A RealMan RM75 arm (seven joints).
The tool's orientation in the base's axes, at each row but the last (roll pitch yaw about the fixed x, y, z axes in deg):
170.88, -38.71, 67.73
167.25, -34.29, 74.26
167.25, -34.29, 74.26
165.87, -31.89, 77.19
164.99, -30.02, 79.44
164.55, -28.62, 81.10
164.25, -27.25, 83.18
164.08, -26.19, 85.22
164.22, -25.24, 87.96
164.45, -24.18, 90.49
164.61, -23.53, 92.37
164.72, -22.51, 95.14
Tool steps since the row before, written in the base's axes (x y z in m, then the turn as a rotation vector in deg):
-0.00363, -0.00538, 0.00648, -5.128, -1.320, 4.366
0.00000, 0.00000, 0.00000, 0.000, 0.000, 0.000
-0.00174, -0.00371, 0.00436, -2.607, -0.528, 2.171
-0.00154, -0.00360, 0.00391, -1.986, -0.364, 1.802
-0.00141, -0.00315, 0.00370, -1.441, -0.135, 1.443
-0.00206, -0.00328, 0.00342, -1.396, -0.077, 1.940
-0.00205, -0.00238, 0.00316, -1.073, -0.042, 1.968
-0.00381, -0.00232, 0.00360, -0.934, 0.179, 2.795
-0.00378, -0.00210, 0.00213, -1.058, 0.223, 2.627
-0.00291, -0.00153, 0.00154, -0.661, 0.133, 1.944
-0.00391, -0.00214, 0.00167, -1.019, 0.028, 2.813
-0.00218, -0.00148, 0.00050, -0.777, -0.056, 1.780
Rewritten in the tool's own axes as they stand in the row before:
-0.00091, 0.00013, -0.00913, 0.261, -3.338, -5.991
0.00000, 0.00000, 0.00000, 0.000, 0.000, 0.000
-0.00088, 0.00065, -0.00588, 0.219, -1.761, -2.939
-0.00120, 0.00063, -0.00536, 0.277, -1.324, -2.344
-0.00105, 0.00048, -0.00493, 0.378, -0.969, -1.759
-0.00149, -0.00022, -0.00494, 0.673, -0.827, -2.140
-0.00087, -0.00060, -0.00433, 0.751, -0.525, -2.046
-0.00077, -0.00226, -0.00521, 1.324, -0.234, -2.629
-0.00111, -0.00278, -0.00378, 1.288, -0.400, -2.500
-0.00074, -0.00227, -0.00273, 0.923, -0.175, -1.831
-0.00115, -0.00324, -0.00330, 1.187, -0.303, -2.730
-0.00099, -0.00197, -0.00152, 0.694, -0.319, -1.786

